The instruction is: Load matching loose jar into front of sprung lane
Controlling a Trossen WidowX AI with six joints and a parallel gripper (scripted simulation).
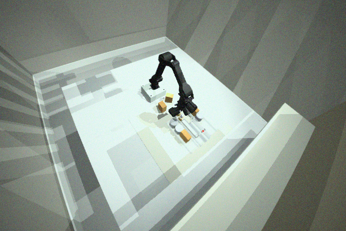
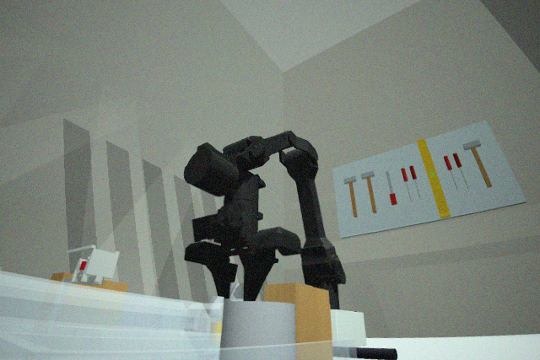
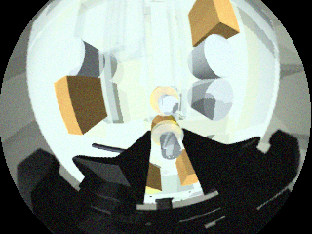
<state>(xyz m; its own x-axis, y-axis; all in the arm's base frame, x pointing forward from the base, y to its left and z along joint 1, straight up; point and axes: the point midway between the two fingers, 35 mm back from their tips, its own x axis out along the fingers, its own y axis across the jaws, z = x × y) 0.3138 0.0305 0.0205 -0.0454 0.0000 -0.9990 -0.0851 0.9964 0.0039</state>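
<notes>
The clear-walled lane is 17 cm ahead of my gripper tip, 4 cm to the left of it and 4 cm below it. The rest, counted from my gripper tip: red mark 22 cm ahead, 6 cm to the left, 2 cm above.
</notes>
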